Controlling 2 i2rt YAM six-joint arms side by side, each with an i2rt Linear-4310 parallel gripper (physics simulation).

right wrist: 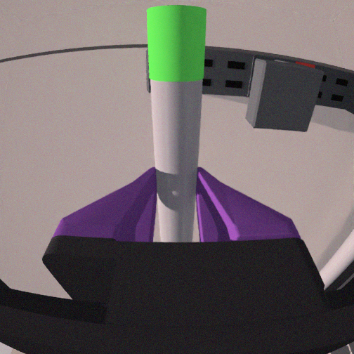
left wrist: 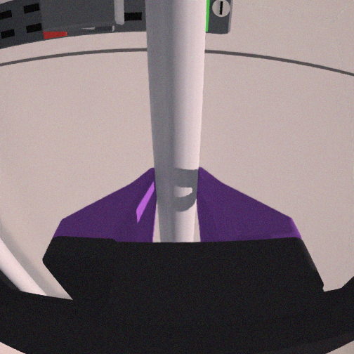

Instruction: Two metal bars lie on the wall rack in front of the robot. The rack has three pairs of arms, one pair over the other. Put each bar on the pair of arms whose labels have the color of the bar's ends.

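A pale metal bar with a bright green end (right wrist: 176,45) runs up through the right wrist view. My right gripper (right wrist: 176,175) is shut on it a short way from that end. My left gripper (left wrist: 176,175) is shut on a pale bar (left wrist: 176,100), whose end is out of the left wrist view. A second pale bar (left wrist: 20,272) (right wrist: 342,255) shows in part at the lower left of the left wrist view and the lower right of the right wrist view; its ends are hidden. A green label (left wrist: 207,15) and red labels (left wrist: 55,35) (right wrist: 305,64) show on the rack.
The dark slotted rack upright (left wrist: 218,25) (right wrist: 226,90) stands beyond the held bar in each view. A grey block-shaped rack arm (left wrist: 77,12) (right wrist: 287,95) sticks out from it, left of the bar in the left wrist view and right of it in the right wrist view.
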